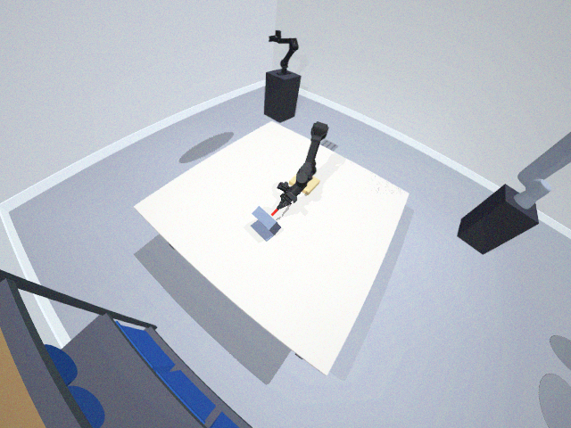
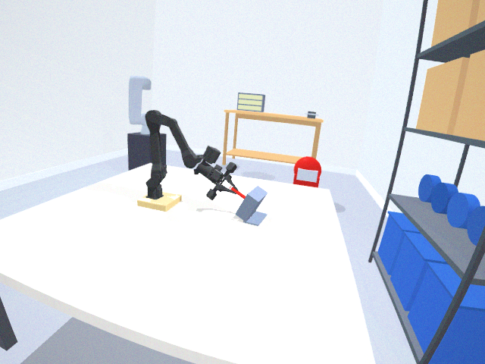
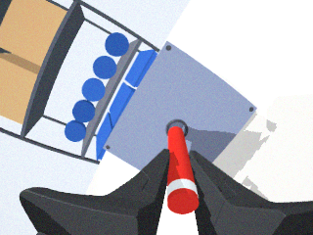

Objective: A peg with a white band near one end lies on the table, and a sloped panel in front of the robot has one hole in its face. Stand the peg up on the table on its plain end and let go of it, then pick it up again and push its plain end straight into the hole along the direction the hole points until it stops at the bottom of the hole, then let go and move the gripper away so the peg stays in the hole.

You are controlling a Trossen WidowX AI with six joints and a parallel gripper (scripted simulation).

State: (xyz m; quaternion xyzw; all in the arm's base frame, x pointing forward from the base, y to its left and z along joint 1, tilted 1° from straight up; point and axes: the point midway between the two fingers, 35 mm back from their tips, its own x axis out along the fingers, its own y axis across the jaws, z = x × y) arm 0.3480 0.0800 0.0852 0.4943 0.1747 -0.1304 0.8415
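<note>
My gripper tip is now 70 mm short of the sloped panel and 40 mm above it. Round my gripper tip: red peg 10 mm behind, 10 mm above.
</note>
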